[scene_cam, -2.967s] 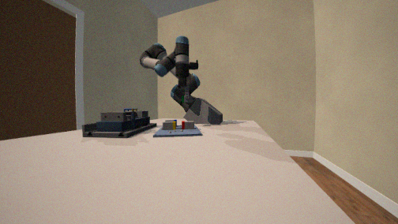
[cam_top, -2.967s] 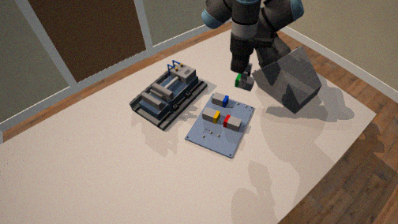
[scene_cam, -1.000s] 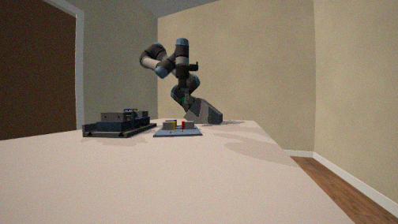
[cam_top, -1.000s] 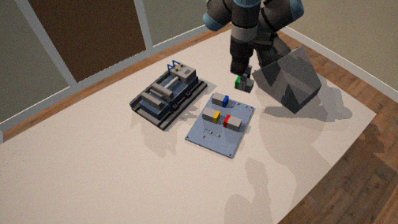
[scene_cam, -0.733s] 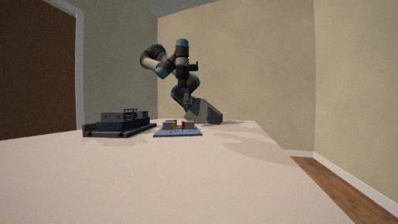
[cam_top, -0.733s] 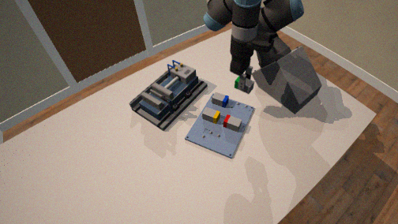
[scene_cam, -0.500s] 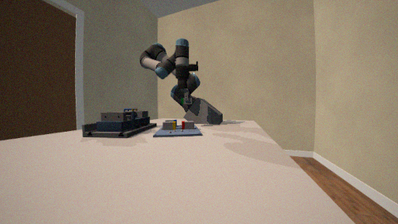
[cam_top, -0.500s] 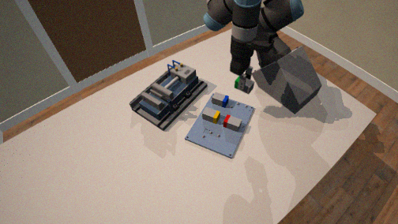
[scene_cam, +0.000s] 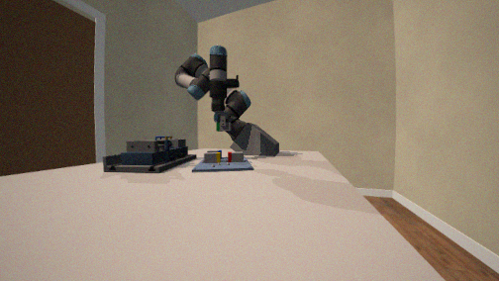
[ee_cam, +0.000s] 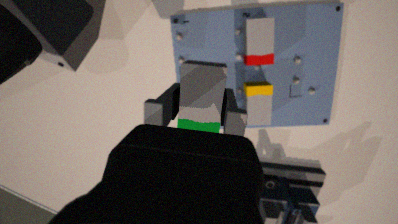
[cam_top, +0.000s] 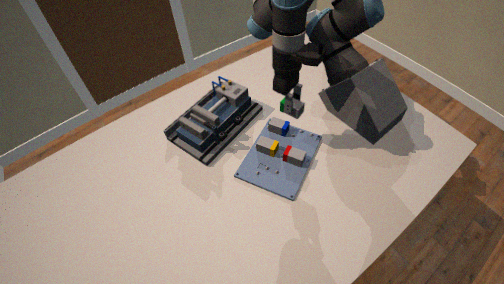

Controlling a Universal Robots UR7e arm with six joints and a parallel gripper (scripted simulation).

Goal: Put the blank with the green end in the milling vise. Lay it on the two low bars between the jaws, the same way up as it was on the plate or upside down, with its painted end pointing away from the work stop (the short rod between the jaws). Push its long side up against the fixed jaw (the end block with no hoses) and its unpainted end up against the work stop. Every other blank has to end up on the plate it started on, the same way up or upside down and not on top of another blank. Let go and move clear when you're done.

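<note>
The fixed jaw is 23 cm ahead of my hand, 20 cm to the right of it and 9 cm below it. The rest, counted from my hand: blue-ended blank: 5 cm to the right, 14 cm below; then green-end blank: 2 cm below; then yellow-ended blank: 8 cm ahead, 2 cm to the right, 14 cm below.
</note>
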